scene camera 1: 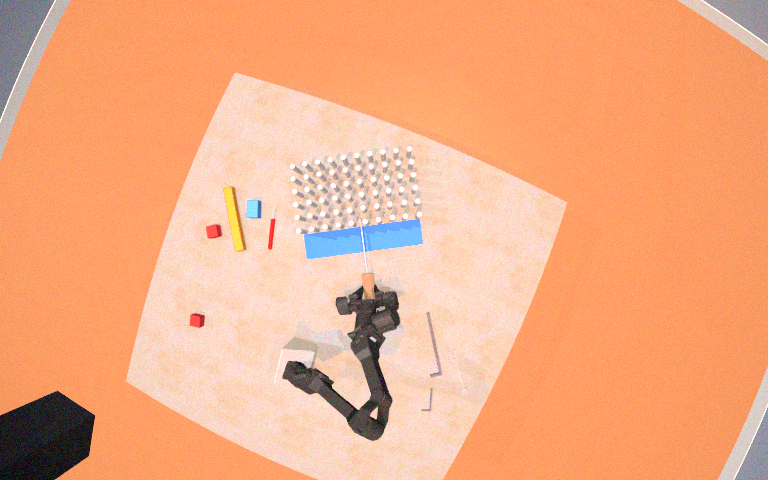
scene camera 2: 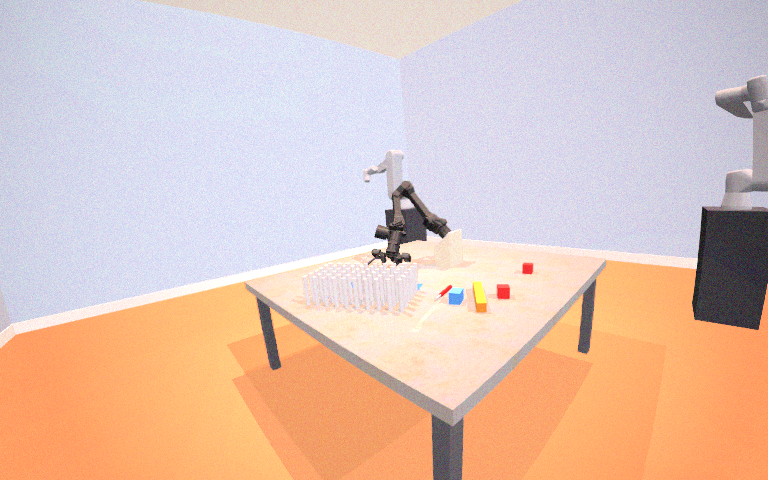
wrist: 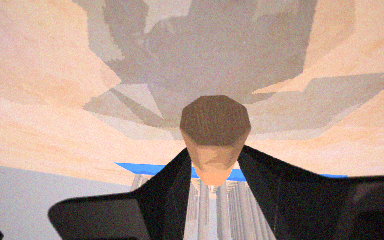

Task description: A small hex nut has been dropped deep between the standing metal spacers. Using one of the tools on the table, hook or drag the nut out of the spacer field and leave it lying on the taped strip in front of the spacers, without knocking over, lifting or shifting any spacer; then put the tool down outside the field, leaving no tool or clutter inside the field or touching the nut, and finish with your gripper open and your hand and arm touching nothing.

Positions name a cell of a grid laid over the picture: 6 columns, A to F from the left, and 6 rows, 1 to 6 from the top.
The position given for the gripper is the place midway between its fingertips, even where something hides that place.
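Scene camera 1: the gripper (scene camera 1: C4), yellow bar (scene camera 1: B3), taped strip (scene camera 1: D3). Wrist view: gripper (wrist: D4). Yellow bar out of frame in the wrist view.
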